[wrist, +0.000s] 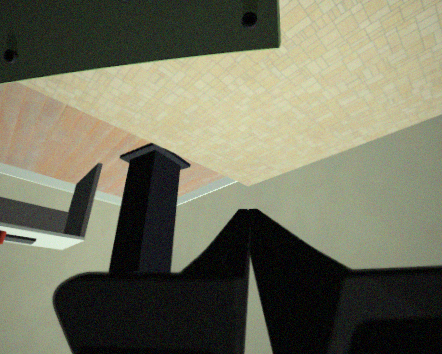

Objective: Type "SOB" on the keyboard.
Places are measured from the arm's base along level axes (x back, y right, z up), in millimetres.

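Pixels of known places: gripper, fingertip midpoint: [247, 218].
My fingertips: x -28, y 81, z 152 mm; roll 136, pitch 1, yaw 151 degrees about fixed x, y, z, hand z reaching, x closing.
Behind a point stands the place of what it marks.
My gripper [247, 218] {z 152, x -28, y 81 mm} shows from below in the wrist view, with two black fingers whose tips meet right of centre. It is shut, and no thing shows between the tips. Behind the tips are the corner of a pale tiled surface and a plain grey-green area. A keyboard with readable keys does not show in the wrist view, nor do the letters S, O or B. I cannot tell how far the gripper is from the keyboard.
A dark green slab [140, 37] {z 53, x 12, y 34 mm} with two dark round spots spans the upper left. The pale tiled surface [325, 90] {z -185, x -64, y 393 mm} runs behind it. A black square post [147, 215] with a flared end is left of the fingers. A white and dark open-sided piece [57, 240] is at far left.
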